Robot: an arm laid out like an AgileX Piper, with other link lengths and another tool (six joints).
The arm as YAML. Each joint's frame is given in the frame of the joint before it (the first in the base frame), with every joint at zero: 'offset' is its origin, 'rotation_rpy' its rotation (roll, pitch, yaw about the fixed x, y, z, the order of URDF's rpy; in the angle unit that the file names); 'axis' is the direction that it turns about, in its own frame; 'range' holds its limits. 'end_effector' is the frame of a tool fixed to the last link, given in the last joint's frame.
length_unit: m
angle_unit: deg
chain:
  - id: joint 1
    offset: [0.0, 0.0, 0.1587]
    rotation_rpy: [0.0, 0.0, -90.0]
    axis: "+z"
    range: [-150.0, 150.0]
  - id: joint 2
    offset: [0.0, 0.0, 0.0]
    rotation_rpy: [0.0, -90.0, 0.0]
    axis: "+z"
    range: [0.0, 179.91]
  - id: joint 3
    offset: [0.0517, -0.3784, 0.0]
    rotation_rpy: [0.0, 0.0, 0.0]
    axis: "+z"
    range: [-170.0, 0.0]
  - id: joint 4
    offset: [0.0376, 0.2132, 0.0]
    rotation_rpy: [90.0, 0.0, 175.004]
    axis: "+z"
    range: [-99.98, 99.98]
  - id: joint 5
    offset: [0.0, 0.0, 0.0]
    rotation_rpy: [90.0, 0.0, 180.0]
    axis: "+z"
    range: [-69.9, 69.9]
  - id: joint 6
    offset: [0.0, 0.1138, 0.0]
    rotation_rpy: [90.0, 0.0, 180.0]
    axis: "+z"
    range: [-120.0, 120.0]
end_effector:
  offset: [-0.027, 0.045, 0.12]
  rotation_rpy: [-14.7, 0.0, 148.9]
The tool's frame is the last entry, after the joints.
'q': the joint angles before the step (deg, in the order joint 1, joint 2, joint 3, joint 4, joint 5, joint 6). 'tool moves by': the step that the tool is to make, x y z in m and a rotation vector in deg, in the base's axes. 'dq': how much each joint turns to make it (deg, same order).
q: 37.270 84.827 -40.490 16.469 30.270 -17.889
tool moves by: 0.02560 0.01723 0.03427 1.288 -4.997 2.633
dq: -0.001 0.285 -8.822 -3.151 3.909 -0.001
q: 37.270 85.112 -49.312 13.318 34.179 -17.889
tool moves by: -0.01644 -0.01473 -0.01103 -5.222 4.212 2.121
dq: -0.001 0.336 -1.255 -3.123 7.484 0.838
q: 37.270 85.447 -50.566 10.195 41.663 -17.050
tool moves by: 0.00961 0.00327 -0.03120 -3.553 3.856 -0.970
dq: 0.001 5.690 0.000 -1.013 -0.645 1.496
